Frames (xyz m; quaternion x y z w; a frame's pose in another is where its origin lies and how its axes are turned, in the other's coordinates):
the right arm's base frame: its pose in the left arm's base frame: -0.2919 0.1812 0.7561 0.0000 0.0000 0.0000 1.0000
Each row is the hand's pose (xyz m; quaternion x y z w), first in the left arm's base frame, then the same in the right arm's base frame.
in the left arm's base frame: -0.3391 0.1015 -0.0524 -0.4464 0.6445 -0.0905 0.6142
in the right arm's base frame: -0.0472 -0.0797 -0.8085 -0.4464 0.6445 -0.0905 0.6142
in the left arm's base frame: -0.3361 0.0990 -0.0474 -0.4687 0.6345 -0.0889 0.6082
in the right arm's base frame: -0.0442 -0.0822 -0.8035 -0.4687 0.6345 -0.0889 0.6082
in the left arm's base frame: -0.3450 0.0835 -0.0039 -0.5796 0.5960 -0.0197 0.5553
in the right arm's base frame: -0.0531 -0.0977 -0.7600 -0.5796 0.5960 -0.0197 0.5553
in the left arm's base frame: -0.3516 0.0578 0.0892 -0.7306 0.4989 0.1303 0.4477
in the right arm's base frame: -0.0597 -0.1234 -0.6669 -0.7306 0.4989 0.1303 0.4477
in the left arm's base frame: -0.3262 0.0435 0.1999 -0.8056 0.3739 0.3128 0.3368
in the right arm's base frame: -0.0343 -0.1377 -0.5562 -0.8056 0.3739 0.3128 0.3368
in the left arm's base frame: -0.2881 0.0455 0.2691 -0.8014 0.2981 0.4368 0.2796
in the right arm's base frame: 0.0038 -0.1357 -0.4870 -0.8014 0.2981 0.4368 0.2796
